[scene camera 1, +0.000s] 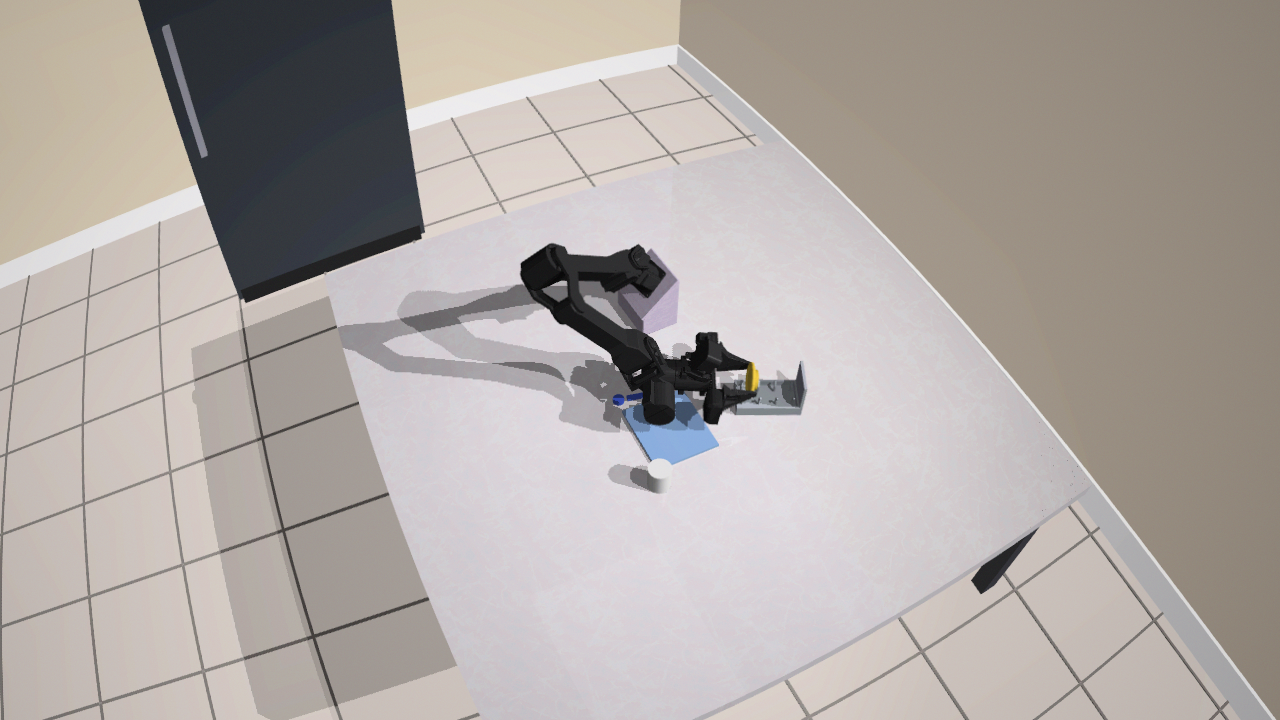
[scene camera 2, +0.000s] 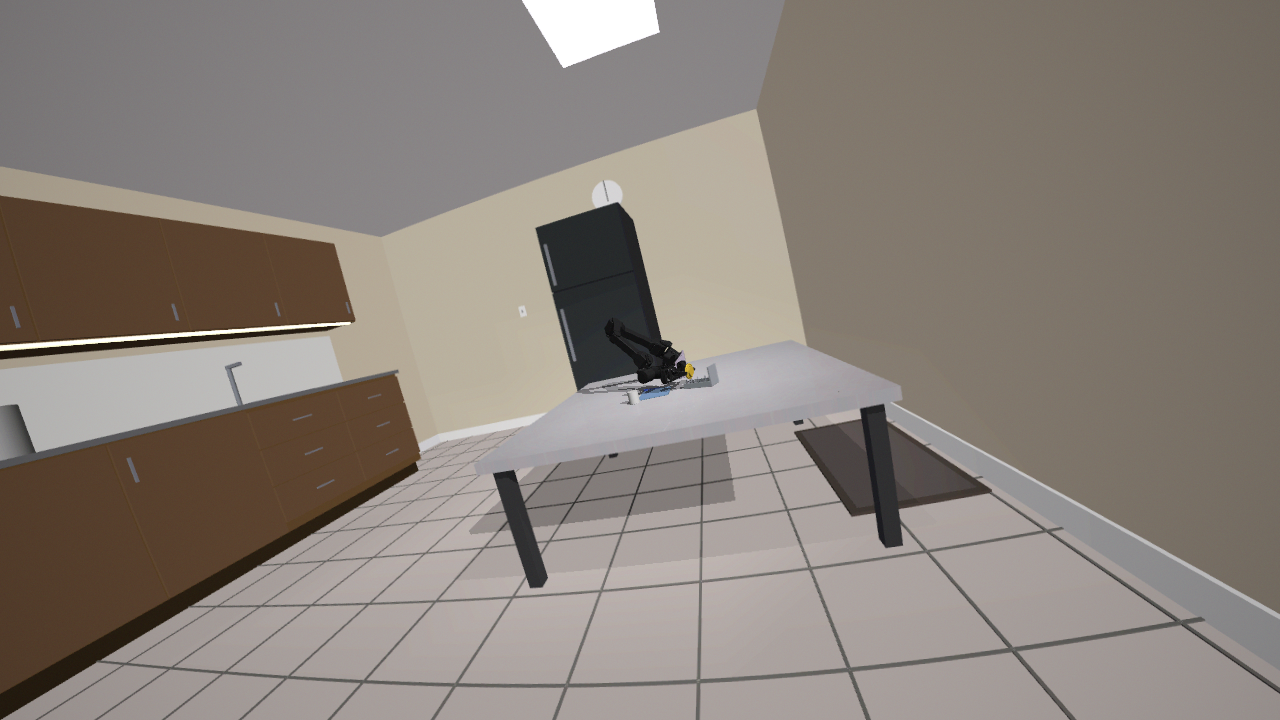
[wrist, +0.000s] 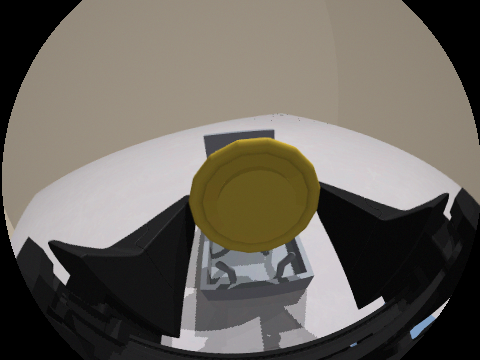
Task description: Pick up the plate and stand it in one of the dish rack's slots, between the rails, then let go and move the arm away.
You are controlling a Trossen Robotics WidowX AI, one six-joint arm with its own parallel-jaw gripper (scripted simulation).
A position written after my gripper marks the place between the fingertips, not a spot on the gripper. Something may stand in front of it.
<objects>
My gripper (scene camera 1: 755, 380) holds a yellow plate (wrist: 254, 195).
</objects>
